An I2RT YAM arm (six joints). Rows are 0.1 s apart.
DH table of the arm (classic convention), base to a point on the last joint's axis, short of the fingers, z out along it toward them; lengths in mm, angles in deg. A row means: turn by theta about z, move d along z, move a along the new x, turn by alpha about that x. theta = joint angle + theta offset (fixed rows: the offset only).
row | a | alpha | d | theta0
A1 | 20 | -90 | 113.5 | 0
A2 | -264 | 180 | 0 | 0
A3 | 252.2 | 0 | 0 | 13.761
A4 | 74 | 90 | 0 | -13.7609
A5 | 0 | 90 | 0 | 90
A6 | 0 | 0 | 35.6 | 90
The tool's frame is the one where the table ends.
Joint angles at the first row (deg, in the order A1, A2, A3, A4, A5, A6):
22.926, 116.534, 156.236, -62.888, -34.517, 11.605
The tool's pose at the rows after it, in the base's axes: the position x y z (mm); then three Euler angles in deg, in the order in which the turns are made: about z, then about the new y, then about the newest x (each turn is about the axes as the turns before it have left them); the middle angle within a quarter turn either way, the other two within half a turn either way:
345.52, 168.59, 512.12, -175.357, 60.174, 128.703
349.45, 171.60, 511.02, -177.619, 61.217, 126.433
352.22, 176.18, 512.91, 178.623, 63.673, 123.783
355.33, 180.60, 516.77, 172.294, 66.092, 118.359
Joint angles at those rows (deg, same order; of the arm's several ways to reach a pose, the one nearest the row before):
22.983, 115.695, 154.332, -60.879, -34.755, 10.981
23.180, 114.641, 150.965, -56.642, -34.562, 11.983
23.773, 113.657, 148.116, -51.503, -32.721, 12.946
24.301, 113.191, 146.309, -46.106, -31.069, 14.523

